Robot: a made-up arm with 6 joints. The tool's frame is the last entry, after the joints. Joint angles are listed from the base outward.
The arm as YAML. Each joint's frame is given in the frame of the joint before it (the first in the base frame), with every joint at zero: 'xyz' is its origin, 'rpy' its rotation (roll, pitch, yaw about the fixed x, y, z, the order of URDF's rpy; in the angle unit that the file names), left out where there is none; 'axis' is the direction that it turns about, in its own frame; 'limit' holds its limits. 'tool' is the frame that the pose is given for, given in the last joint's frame.
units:
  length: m
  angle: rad
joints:
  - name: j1
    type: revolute
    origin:
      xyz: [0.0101, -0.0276, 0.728]
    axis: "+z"
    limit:
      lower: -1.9
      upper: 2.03
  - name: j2
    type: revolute
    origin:
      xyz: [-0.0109, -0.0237, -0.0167]
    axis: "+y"
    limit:
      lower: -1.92
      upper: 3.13
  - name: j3
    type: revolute
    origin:
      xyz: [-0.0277, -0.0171, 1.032]
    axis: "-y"
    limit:
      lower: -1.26
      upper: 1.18
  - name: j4
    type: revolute
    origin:
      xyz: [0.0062, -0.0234, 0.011]
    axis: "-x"
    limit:
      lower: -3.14
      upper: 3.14
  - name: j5
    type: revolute
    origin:
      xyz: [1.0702, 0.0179, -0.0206]
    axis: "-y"
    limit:
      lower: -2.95
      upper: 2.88
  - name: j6
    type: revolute
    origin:
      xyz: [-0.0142, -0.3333, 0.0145]
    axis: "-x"
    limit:
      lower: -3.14
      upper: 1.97
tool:
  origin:
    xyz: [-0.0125, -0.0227, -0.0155]
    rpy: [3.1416, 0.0, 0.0]
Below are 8 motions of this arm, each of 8 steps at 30 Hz.
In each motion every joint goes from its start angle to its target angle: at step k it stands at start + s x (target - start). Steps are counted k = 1, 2, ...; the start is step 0. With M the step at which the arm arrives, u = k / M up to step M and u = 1 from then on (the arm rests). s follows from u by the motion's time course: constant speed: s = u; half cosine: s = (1 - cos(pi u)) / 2; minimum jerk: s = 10 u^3 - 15 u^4 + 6 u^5.
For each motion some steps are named. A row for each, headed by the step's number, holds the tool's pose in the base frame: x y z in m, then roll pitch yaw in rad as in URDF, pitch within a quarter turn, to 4 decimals.
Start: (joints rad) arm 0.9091 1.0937 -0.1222 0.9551 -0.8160 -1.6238
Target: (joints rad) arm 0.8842 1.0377 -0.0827 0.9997 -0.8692 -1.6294
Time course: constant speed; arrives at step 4
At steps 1, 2, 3, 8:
1: 1.1334 1.0107 0.3378 2.1357 0.8987 -0.8942
2: 1.1473 1.0179 0.3661 2.1675 0.8881 -0.8707
3: 1.1609 1.0244 0.3948 2.1986 0.8767 -0.8482
8: 1.1742 1.0303 0.4241 2.2290 0.8646 -0.8269

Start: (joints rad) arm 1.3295 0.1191 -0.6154 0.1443 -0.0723 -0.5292
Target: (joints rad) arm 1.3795 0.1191 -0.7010 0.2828 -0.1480 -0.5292
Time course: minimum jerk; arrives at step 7
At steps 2, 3, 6, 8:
2: 0.5948 0.7362 1.0533 -2.7910 0.8289 1.3166
3: 0.5839 0.7370 1.0459 -2.8294 0.8640 1.3180
6: 0.5528 0.7387 1.0256 -2.9463 0.9576 1.3084
8: 0.5516 0.7388 1.0248 -2.9512 0.9611 1.3076

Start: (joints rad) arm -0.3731 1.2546 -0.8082 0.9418 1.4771 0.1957
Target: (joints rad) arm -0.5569 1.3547 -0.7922 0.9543 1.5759 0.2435
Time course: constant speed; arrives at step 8
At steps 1, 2, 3, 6, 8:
1: 0.5184 -0.5677 -0.0166 -2.9134 0.3608 0.6439
2: 0.4998 -0.5762 -0.0261 -2.9112 0.3543 0.6203
3: 0.4809 -0.5841 -0.0355 -2.9091 0.3478 0.5965
6: 0.4231 -0.6039 -0.0635 -2.9027 0.3285 0.5242
8: 0.3838 -0.6138 -0.0817 -2.8985 0.3159 0.4752

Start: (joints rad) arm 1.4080 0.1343 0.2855 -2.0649 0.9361 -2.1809
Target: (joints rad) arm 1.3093 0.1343 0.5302 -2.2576 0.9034 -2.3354
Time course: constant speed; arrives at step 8
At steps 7, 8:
7: 0.1567 1.1249 1.9328 1.4572 0.2350 0.6288
8: 0.1643 1.1157 1.9692 1.5149 0.2226 0.6371

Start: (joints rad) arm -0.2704 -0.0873 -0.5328 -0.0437 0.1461 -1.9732
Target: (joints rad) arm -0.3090 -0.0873 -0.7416 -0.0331 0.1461 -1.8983
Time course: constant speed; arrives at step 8
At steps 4, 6, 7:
4: 0.6304 -0.5838 1.1661 -1.1702 0.4039 -0.2958
6: 0.5955 -0.5811 1.1211 -1.1917 0.4561 -0.3051
7: 0.5773 -0.5792 1.0992 -1.2025 0.4822 -0.3098

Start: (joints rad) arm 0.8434 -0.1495 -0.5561 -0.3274 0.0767 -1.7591
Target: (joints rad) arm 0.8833 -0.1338 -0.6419 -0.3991 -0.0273 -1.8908
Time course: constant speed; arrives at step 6
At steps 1, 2, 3, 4, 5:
1: 0.7373 0.2942 1.1941 -1.0293 0.3675 0.8289
2: 0.7290 0.2943 1.1772 -0.9937 0.4009 0.8410
3: 0.7205 0.2942 1.1606 -0.9576 0.4342 0.8537
4: 0.7119 0.2937 1.1442 -0.9209 0.4674 0.8670
5: 0.7032 0.2929 1.1279 -0.8835 0.5004 0.8809

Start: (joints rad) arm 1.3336 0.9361 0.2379 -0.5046 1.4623 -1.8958
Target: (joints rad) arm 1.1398 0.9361 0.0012 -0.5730 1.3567 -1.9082
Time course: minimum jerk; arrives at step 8
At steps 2, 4, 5, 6, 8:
2: 0.6776 1.3427 0.5039 -0.7809 -0.6071 0.6801
4: 0.7474 1.2068 0.4395 -0.8320 -0.4814 0.6285
5: 0.7785 1.1262 0.4070 -0.8577 -0.4099 0.5939
6: 0.7980 1.0634 0.3842 -0.8762 -0.3552 0.5653
8: 0.8080 1.0251 0.3713 -0.8870 -0.3223 0.5472

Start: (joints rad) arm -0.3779 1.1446 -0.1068 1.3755 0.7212 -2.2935
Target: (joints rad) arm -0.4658 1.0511 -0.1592 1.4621 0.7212 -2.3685
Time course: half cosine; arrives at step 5
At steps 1, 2, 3, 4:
1: 1.3626 -0.7392 0.2665 -1.2767 0.7384 0.6838
2: 1.3490 -0.7628 0.2951 -1.2747 0.7396 0.6711
3: 1.3308 -0.7911 0.3303 -1.2724 0.7416 0.6550
4: 1.3149 -0.8133 0.3585 -1.2706 0.7435 0.6419

